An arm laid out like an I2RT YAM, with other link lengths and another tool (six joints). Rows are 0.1 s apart.
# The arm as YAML. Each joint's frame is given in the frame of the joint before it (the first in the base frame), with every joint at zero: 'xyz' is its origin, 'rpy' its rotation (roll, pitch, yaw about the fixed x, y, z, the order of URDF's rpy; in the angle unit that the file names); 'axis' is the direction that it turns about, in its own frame. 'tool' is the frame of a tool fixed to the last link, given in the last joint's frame.
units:
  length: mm
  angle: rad
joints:
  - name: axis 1
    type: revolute
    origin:
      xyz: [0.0, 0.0, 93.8]
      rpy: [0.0, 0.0, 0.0]
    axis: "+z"
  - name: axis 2
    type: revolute
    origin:
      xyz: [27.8, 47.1, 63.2]
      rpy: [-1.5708, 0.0, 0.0]
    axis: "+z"
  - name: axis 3
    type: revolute
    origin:
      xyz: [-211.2, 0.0, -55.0]
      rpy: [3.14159, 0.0, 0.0]
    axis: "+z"
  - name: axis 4
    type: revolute
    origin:
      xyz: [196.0, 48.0, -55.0]
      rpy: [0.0, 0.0, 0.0]
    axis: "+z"
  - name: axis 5
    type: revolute
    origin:
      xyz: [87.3, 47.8, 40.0]
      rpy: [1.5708, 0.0, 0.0]
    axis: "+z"
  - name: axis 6
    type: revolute
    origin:
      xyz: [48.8, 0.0, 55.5]
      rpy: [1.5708, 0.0, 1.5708]
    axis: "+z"
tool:
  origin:
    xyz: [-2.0, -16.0, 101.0]
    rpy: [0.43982, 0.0, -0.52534]
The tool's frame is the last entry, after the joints.
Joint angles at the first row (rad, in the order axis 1, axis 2, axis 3, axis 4, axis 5, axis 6):
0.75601, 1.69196, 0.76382, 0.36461, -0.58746, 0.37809
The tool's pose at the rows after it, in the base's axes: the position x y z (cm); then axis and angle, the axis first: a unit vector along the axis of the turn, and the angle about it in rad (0 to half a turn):
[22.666, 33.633, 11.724, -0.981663, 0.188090, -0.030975, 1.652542]
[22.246, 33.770, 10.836, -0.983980, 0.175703, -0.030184, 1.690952]
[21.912, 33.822, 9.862, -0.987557, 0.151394, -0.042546, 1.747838]
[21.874, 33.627, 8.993, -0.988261, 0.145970, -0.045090, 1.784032]
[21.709, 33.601, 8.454, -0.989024, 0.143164, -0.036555, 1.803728]
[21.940, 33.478, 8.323, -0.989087, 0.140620, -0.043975, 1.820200]
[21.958, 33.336, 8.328, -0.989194, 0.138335, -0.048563, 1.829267]
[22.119, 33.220, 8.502, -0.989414, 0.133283, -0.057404, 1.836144]
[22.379, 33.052, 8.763, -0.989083, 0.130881, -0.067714, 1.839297]
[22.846, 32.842, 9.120, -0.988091, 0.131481, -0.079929, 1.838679]
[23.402, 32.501, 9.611, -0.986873, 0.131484, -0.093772, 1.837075]
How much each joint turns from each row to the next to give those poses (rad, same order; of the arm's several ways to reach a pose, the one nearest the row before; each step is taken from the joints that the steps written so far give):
0.01480, 0.03776, 0.02954, -0.04692, 0.03017, -0.03433
0.01572, 0.01642, 0.01355, -0.03704, 0.02075, -0.02832
0.02031, 0.01395, 0.02296, -0.05995, 0.04572, -0.05268
0.00280, 0.01779, 0.01015, -0.02796, 0.01874, -0.02314
0.00090, 0.01585, 0.01250, -0.02312, -0.00363, -0.01227
-0.00155, 0.00251, 0.01190, -0.02159, 0.01556, -0.01261
0.00032, -0.00646, 0.00074, -0.01311, 0.00993, -0.00736
-0.00087, -0.00877, 0.00436, -0.01431, 0.01323, -0.01184
-0.00375, -0.01120, 0.00175, -0.00950, 0.01233, -0.00813
-0.00878, -0.01056, 0.00356, -0.00628, 0.01048, -0.00551
-0.01347, -0.01615, 0.00298, -0.01020, 0.00848, -0.00953

